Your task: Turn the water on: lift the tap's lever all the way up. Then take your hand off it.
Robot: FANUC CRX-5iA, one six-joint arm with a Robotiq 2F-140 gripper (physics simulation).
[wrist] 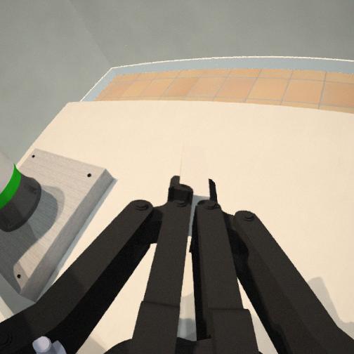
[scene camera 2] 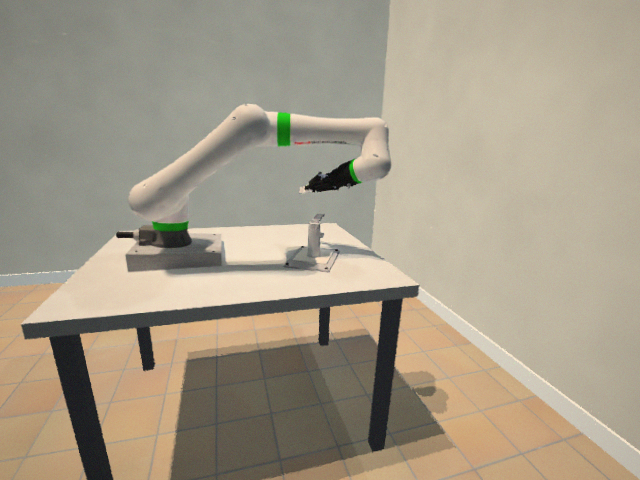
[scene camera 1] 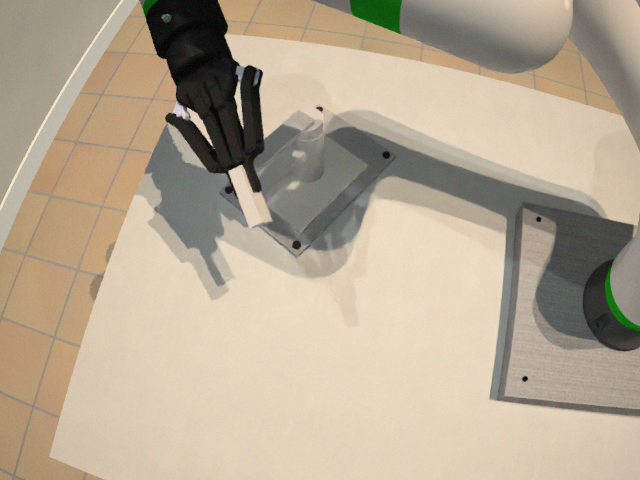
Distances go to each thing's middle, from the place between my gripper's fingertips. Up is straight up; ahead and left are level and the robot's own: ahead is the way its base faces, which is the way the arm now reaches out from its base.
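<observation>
You'd find the square base plate (scene camera 1: 378,158) 230 mm below my hand and 220 mm to the right of it, and it's 20 mm ahead of my hand as well.
</observation>
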